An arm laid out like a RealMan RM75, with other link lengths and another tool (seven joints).
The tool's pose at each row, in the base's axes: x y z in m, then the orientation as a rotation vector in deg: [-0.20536 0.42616 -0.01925 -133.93 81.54 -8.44]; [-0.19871 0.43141 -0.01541 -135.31 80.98 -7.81]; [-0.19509 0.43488 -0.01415 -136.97 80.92 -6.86]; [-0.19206 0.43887 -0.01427 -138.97 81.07 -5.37]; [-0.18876 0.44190 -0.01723 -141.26 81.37 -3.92]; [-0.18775 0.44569 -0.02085 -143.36 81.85 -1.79]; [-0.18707 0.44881 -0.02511 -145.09 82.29 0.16]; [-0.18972 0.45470 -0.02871 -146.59 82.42 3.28]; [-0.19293 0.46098 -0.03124 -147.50 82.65 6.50]
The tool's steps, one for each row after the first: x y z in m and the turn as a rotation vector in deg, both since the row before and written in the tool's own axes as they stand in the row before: [-0.00185 -0.00912 -0.00011 -1.03 -0.12 -0.78]; [-0.00138 -0.00492 0.00078 -1.56 -0.03 -0.56]; [-0.00192 -0.00421 0.00192 -2.09 -0.15 -0.49]; [-0.00061 -0.00320 0.00427 -2.37 0.06 -0.51]; [-0.00234 -0.00163 0.00451 -2.52 -0.33 -0.26]; [-0.00183 -0.00108 0.00488 -2.17 -0.35 -0.17]; [-0.00595 0.00005 0.00439 -2.28 -1.18 -0.18]; [-0.00663 -0.00004 0.00350 -1.93 -1.40 0.08]
